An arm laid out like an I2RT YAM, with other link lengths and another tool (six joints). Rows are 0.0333 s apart.
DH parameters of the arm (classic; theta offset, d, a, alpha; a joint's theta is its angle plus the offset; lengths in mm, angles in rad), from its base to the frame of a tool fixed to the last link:
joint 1: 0 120.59 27.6 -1.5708
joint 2: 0 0 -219.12 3.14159
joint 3: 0.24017 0 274.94 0
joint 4: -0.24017 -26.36 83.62 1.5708
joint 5: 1.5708 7.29 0 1.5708
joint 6: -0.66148 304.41 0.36 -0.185
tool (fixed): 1.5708 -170.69 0 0
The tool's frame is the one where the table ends.
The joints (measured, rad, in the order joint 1, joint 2, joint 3, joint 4, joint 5, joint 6), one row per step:
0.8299, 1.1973, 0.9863, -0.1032, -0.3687, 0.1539
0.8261, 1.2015, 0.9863, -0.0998, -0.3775, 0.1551
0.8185, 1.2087, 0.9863, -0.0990, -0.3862, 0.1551
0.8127, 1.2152, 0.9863, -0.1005, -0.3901, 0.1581
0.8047, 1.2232, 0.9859, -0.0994, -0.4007, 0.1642
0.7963, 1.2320, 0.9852, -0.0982, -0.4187, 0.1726
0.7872, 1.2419, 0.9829, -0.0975, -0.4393, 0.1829
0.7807, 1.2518, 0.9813, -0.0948, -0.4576, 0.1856
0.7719, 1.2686, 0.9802, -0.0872, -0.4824, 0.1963
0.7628, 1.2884, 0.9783, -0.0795, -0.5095, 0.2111
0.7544, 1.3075, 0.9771, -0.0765, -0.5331, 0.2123
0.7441, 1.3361, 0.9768, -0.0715, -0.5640, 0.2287
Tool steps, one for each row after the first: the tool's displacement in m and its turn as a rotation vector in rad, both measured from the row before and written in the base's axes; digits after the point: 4 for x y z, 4 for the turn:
0.0009, 0.0001, -0.0008, 0.0016, 0.0036, 0.0042
0.0025, -0.0005, -0.0025, -0.0028, 0.0063, 0.0007
0.0024, -0.0005, -0.0028, -0.0040, 0.0091, -0.0030
0.0027, -0.0005, -0.0029, -0.0009, 0.0130, 0.0002
0.0020, -0.0003, -0.0031, 0.0009, 0.0176, 0.0060
0.0020, -0.0004, -0.0043, -0.0001, 0.0224, 0.0070
0.0012, 0.0002, -0.0037, -0.0009, 0.0132, 0.0098
0.0023, 0.0006, -0.0050, 0.0021, 0.0233, 0.0109
0.0025, 0.0007, -0.0065, 0.0014, 0.0306, 0.0112
0.0020, 0.0005, -0.0070, -0.0050, 0.0199, 0.0130
0.0031, 0.0009, -0.0097, -0.0035, 0.0410, 0.0122

